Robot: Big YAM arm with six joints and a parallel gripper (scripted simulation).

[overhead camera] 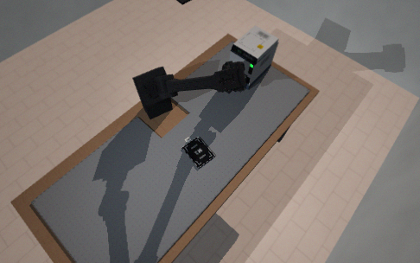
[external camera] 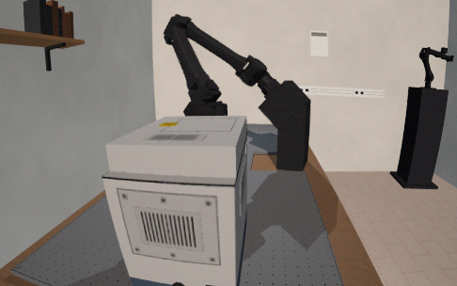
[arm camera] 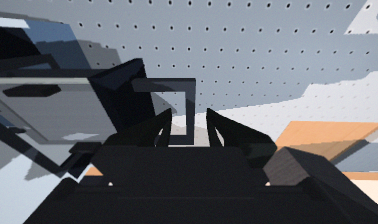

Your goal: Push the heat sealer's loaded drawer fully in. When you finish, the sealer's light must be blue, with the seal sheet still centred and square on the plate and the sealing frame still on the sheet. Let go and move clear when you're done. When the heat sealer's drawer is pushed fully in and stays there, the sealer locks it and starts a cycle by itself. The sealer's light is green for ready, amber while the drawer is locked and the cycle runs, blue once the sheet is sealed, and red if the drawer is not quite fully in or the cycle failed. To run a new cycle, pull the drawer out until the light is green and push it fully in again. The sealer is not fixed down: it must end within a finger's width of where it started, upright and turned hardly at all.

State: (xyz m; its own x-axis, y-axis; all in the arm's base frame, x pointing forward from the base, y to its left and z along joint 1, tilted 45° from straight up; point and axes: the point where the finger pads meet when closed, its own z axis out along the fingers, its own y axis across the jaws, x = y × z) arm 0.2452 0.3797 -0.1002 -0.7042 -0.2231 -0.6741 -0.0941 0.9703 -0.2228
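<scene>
The black sealer drawer lies 20 mm behind my hand, 120 mm to the left of it and 10 mm below it.
</scene>
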